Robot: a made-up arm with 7 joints.
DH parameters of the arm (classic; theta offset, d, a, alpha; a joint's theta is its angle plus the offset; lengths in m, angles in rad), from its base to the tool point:
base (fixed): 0 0 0 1.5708
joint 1: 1.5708 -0.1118 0 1.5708
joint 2: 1.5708 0 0 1.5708
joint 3: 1.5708 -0.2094 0 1.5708
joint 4: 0 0 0 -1.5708
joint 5: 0 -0.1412 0 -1.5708
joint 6: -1.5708 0 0 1.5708
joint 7: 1.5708 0 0 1.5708
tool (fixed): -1.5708 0 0 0
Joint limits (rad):
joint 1: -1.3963..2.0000
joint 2: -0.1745..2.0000
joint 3: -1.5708..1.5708
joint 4: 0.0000..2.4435
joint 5: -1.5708..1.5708
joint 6: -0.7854..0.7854
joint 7: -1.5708..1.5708
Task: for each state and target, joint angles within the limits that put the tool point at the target. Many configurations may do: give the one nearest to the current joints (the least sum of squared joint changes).
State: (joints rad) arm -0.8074 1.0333 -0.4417 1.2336 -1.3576 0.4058 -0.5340
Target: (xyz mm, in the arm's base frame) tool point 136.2 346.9 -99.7
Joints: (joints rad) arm 0.0515 1.2346 -0.1744 1.2262 -1.3576 0.4058 -0.5340
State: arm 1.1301 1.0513 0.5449 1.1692 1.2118 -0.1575 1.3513
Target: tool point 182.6 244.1 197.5
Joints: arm 1.9128 0.4261 0.1744 1.1143 1.2118 -0.1575 1.3513
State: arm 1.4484 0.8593 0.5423 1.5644 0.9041 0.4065 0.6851
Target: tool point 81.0 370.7 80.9
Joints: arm 1.3559 0.9688 0.7817 1.2907 0.9041 0.4065 0.6851
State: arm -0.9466 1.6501 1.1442 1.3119 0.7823 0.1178 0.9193
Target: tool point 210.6 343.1 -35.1
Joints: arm -1.3963 1.9953 0.8919 0.9311 0.7823 0.1178 0.9193
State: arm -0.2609 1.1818 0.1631 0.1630 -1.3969 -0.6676 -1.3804
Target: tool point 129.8 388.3 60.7
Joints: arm -0.2434 1.7640 0.3080 0.9747 -1.3969 -0.6676 -1.3804
